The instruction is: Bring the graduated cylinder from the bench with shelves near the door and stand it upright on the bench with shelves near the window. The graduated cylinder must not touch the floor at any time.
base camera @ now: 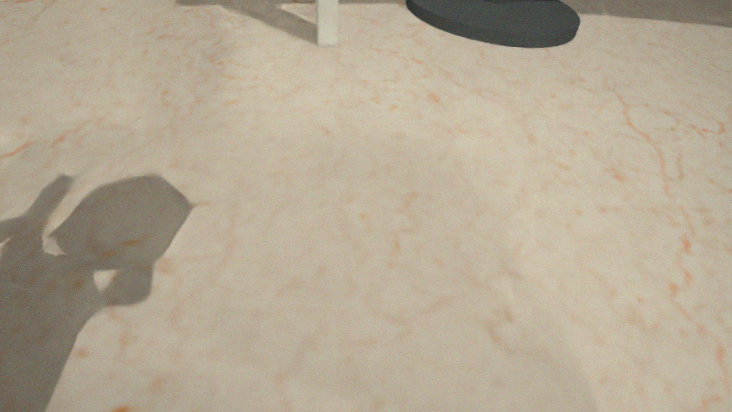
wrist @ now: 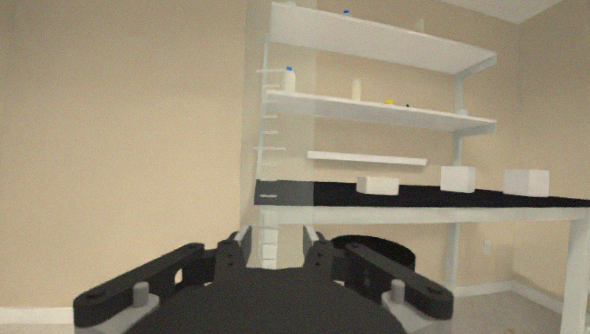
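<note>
My gripper is shut on the graduated cylinder, a clear upright tube with white marks that rises between the fingertips to the top of the wrist view. Its lower end is hidden behind the gripper. A bench with a black top and white frame stands ahead and to the right. The bench's left end shows through the cylinder. Two white shelves stand above the bench. No window or door shows, so I cannot tell from these frames which bench this is.
White boxes stand on the bench; bottles stand on the shelves. A black stool seat is below the bench's front edge. In the base view, a white leg and a dark round base stand at the top.
</note>
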